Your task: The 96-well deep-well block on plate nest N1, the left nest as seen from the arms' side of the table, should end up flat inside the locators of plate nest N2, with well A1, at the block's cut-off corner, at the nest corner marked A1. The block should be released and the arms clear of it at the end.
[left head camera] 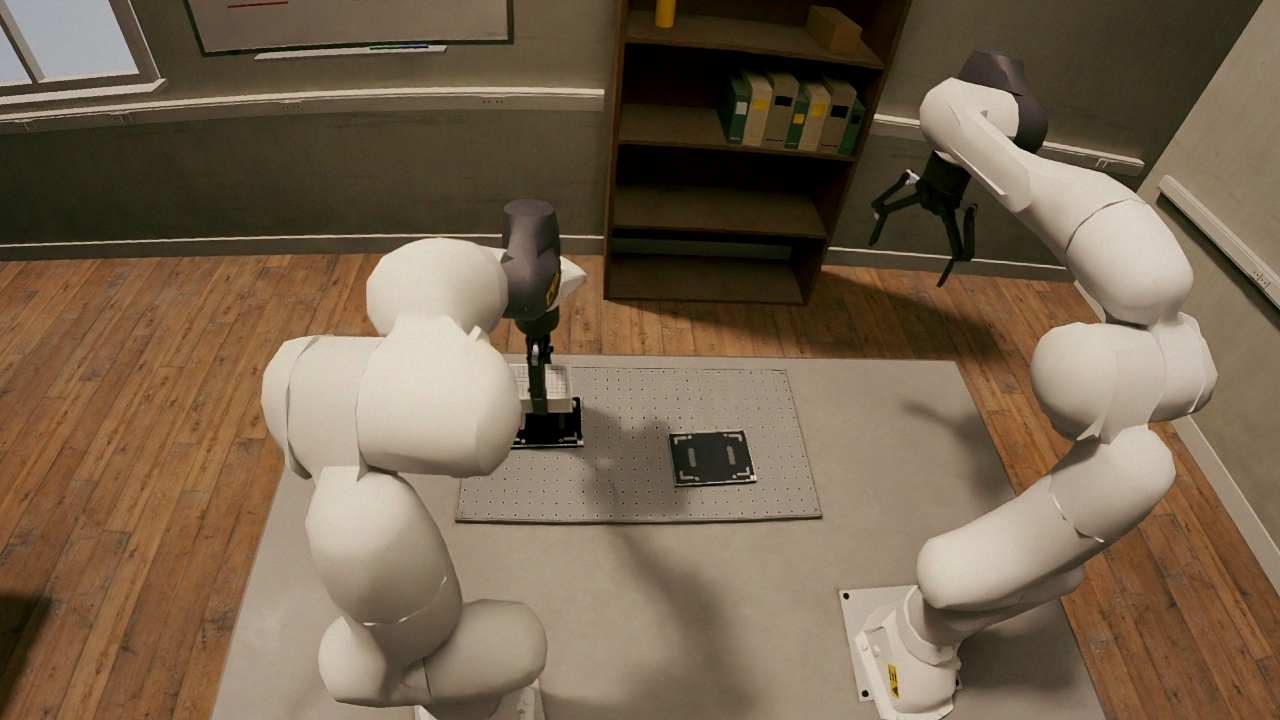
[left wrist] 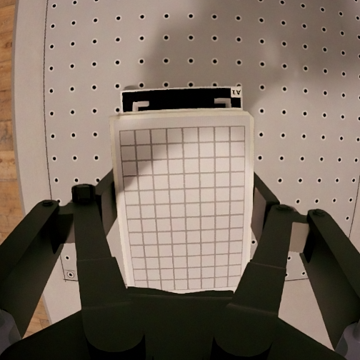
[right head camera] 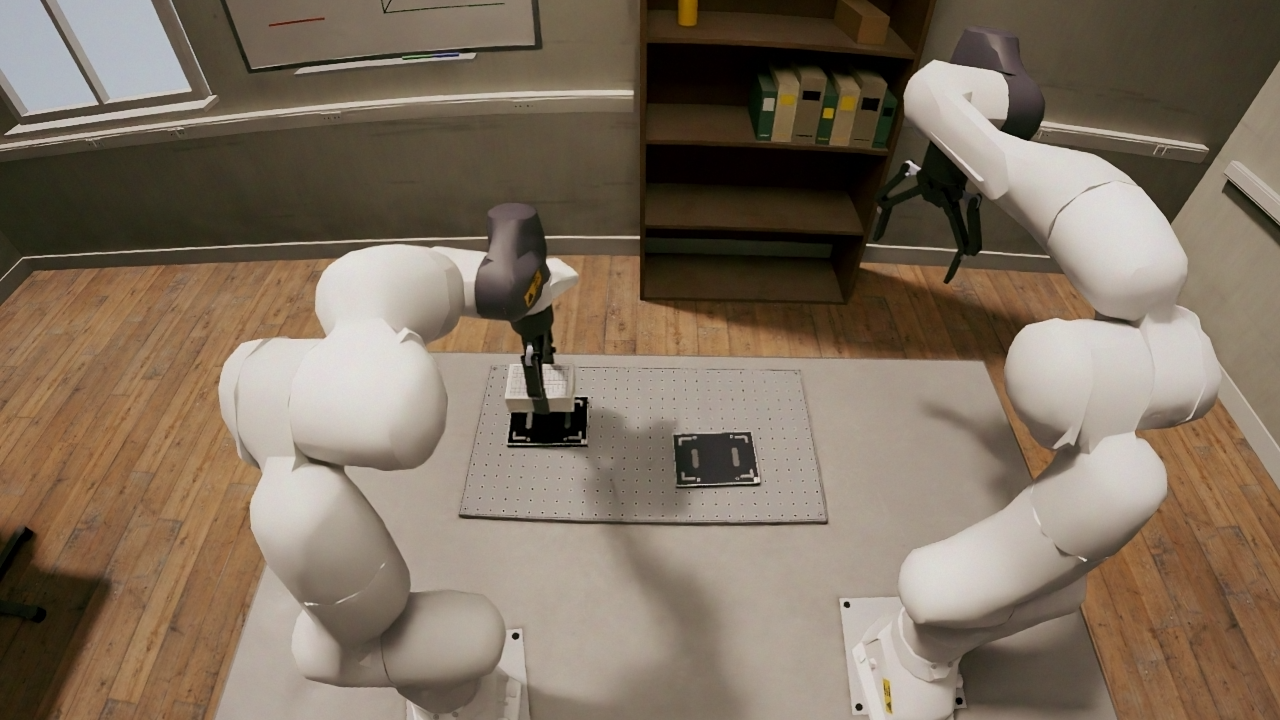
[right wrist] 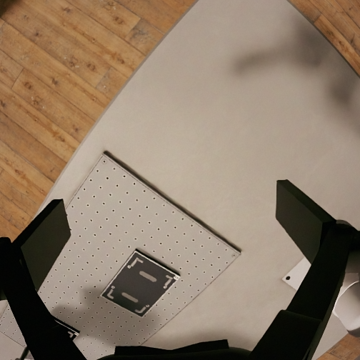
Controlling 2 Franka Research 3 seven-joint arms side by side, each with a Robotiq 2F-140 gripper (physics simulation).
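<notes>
The pale gridded 96-well block (left head camera: pixel 559 385) (right head camera: pixel 559 385) (left wrist: pixel 185 165) is held above nest N1 (right head camera: pixel 547 435) (left wrist: pixel 175 100), apart from it and looking about level. Its cut-off corner is at upper right in the left wrist view, on the side of N1's A1 label (left wrist: pixel 236 92). My left gripper (left head camera: pixel 538 394) (right head camera: pixel 535 394) (left wrist: pixel 183 186) is shut on the block's long sides. Black nest N2 (left head camera: pixel 713 456) (right head camera: pixel 716 459) (right wrist: pixel 142 285) holds nothing; a small white patch marks one corner, its text unreadable. My right gripper (left head camera: pixel 911 259) (right head camera: pixel 917 257) (right wrist: pixel 170 209) is open and empty, high at upper right.
Both nests are on a perforated plate (left head camera: pixel 626 501) (right head camera: pixel 626 501) (right wrist: pixel 185 230) on the grey table (left head camera: pixel 877 465) (right head camera: pixel 895 465). The left arm reaches over the table's left side. A bookshelf (left head camera: pixel 615 179) (right head camera: pixel 642 179) stands beyond the table.
</notes>
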